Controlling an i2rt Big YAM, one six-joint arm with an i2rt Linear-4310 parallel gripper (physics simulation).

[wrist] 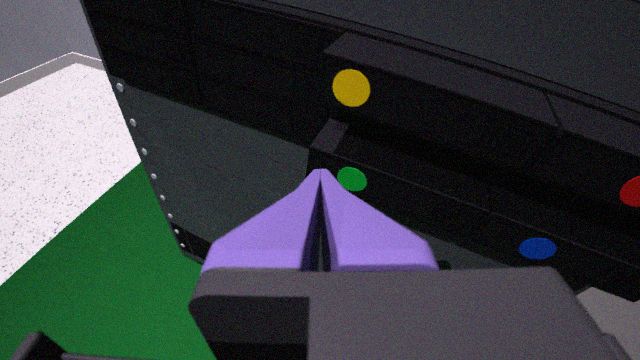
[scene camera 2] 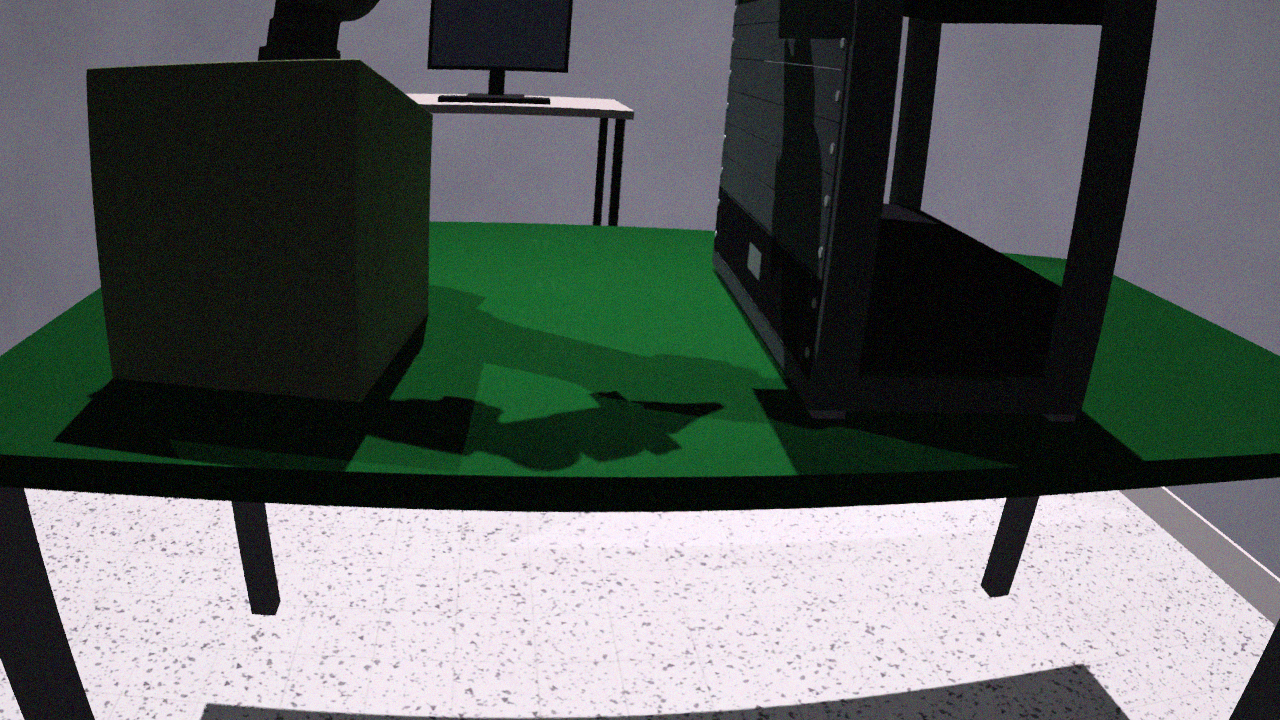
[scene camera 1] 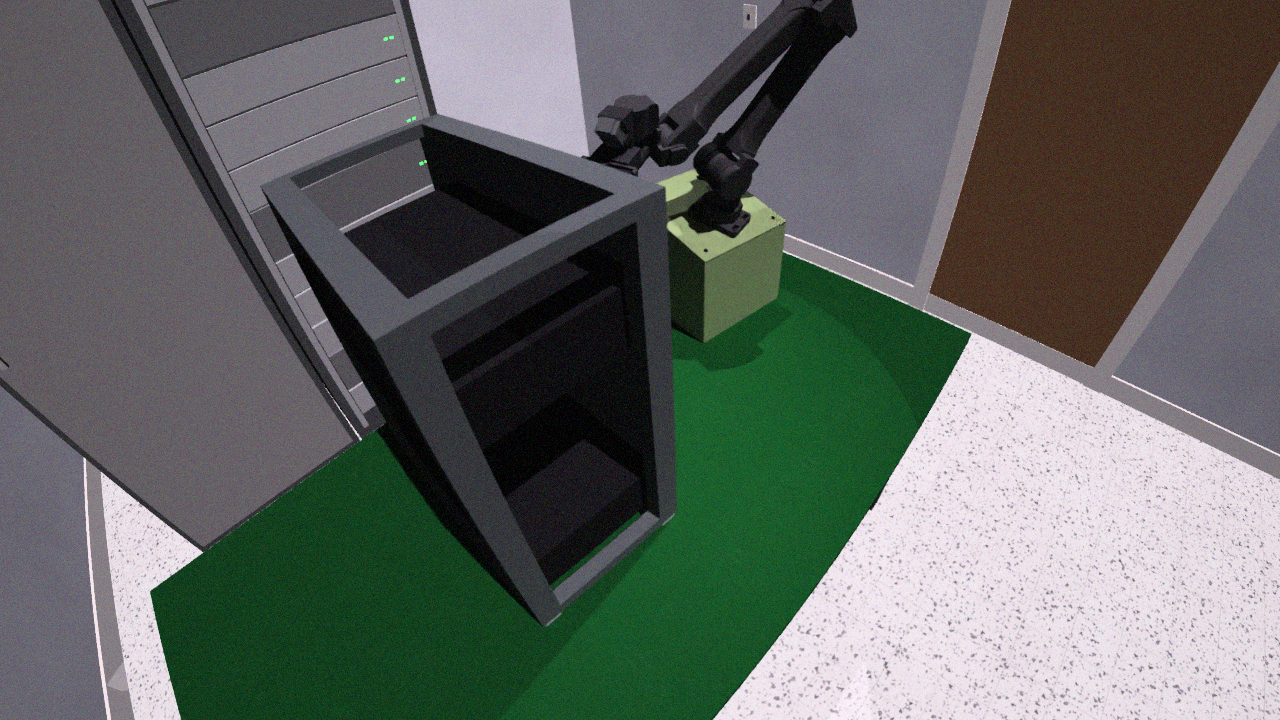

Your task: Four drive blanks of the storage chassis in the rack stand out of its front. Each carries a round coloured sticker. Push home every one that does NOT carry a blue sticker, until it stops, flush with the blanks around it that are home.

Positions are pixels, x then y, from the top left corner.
rack: wrist 222,110; scene camera 2 835,281; scene camera 1 513,327
